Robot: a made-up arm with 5 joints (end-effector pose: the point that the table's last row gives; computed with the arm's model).
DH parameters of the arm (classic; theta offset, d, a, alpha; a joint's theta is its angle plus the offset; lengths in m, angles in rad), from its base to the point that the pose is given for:
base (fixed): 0 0 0.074 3.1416
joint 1: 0 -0.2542 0.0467 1.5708
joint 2: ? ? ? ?
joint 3: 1.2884 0 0.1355 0
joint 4: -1.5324 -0.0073 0 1.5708
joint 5: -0.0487 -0.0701 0 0
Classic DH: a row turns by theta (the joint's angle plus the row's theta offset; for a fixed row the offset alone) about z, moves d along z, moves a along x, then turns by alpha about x.
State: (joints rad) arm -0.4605 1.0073 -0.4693 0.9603 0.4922
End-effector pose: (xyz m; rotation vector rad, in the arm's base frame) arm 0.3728 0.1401 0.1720 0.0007 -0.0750 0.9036
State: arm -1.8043 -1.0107 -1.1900 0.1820 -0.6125
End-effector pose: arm 0.1237 -0.1773 0.5445 -2.5897 0.9104 0.3382
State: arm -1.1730 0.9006 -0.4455 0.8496 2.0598
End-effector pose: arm 0.2131 0.3122 0.2011 0.1673 0.3757 -3.0721
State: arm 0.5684 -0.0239 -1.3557 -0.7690 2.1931
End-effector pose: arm 0.1254 -0.0415 0.6105 2.6169 0.5698 0.5643
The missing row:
joint 2: -1.3268 0 0.1677 0
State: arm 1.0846 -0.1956 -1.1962 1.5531 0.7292
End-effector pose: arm 0.1344 -0.1298 0.5446 -1.0950 -0.9005 -0.3345
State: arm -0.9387 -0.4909 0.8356 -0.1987 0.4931
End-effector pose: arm 0.2006 0.1605 0.3658 0.3733 -1.4797 1.1268
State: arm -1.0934 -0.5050 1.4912 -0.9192 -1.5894
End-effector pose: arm 0.1505 0.1320 0.3015 1.4876 -0.3094 -0.4371
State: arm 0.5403 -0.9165 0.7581 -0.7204 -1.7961
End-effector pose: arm 0.1730 -0.0679 0.4659 1.6636 -2.1781 -0.9182
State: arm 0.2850 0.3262 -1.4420 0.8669 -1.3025
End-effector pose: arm 0.3215 -0.0801 0.5365 1.0057 -1.7044 -1.1232
